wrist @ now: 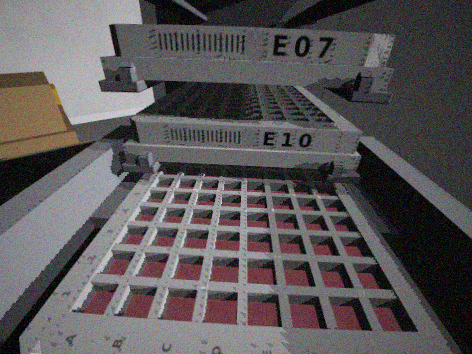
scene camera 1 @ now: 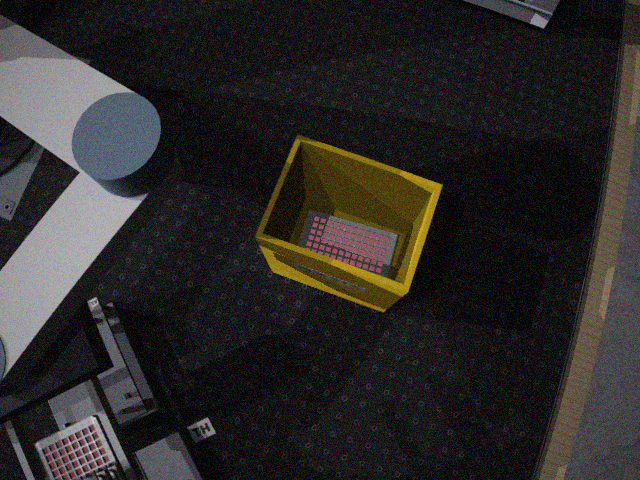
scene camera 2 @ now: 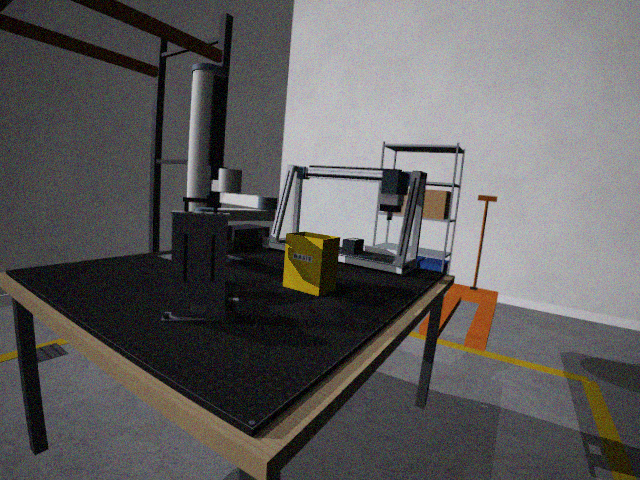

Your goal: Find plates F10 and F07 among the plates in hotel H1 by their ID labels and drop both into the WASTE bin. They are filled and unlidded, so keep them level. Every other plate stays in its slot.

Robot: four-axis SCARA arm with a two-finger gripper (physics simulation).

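Frame: origin at the arm's base, x ahead, y down, z left, level; centimetres.
Seen in the pictures: gripper, fingertip midpoint: (wrist: 244,150).
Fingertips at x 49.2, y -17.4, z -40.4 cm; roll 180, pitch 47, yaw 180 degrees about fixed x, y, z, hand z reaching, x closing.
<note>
A point is followed by its place in that frame.
My gripper is shut on a filled, unlidded plate (wrist: 232,229) {y -17.2, x 45.8, z -36.8 cm} (scene camera 1: 77,446) {y -16.8, x 45.0, z -35.9 cm} with red wells. It looks level; its ID label does not show, and I cannot make out the fingertips. The held plate is below and in front of plate E10 (wrist: 285,139) {y -19.1, x 46.5, z -39.7 cm}, which sits under plate E07 (wrist: 300,46) {y -21.9, x 46.5, z -39.7 cm} in the hotel. Hotel H1 (scene camera 2: 199,242) {y -21.9, x 59.0, z -49.3 cm} is a dark upright box in scene camera 2; its tag (scene camera 1: 201,429) {y -1.3, x 54.7, z -31.7 cm} shows in scene camera 1. The yellow WASTE bin (scene camera 1: 424,235) {y -21.3, x 72.4, z -2.7 cm} (scene camera 2: 301,276) {y -6.8, x 64.7, z -8.5 cm} stands upright, with a red-welled plate (scene camera 1: 356,240) {y -3.2, x 65.9, z -0.9 cm} lying on its floor, label unreadable.
The arm's blue-topped elbow (scene camera 1: 116,136) {y -33.6, x 44.9, z -6.6 cm} is left of the bin. A gantry machine (scene camera 2: 343,173) {y -48.3, x 40.7, z 62.3 cm} stands behind the bin at the back of the table. The wooden table edge (scene camera 1: 584,330) {y 0.0, x 102.1, z -1.9 cm} runs along the right in scene camera 1.
</note>
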